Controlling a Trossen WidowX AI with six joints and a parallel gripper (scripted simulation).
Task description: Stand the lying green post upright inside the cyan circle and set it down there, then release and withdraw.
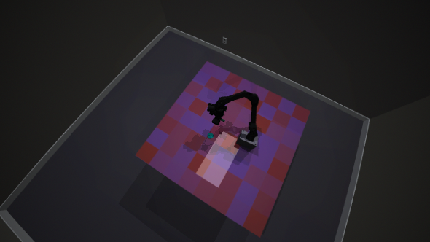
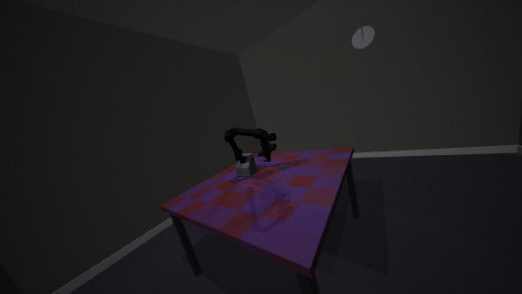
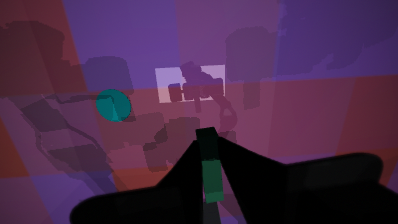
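Right now the green post is 2 cm behind my gripper tip. Round my gripper tip: cyan circle (15 cm to the left, 14 cm below, 1 cm ahead).
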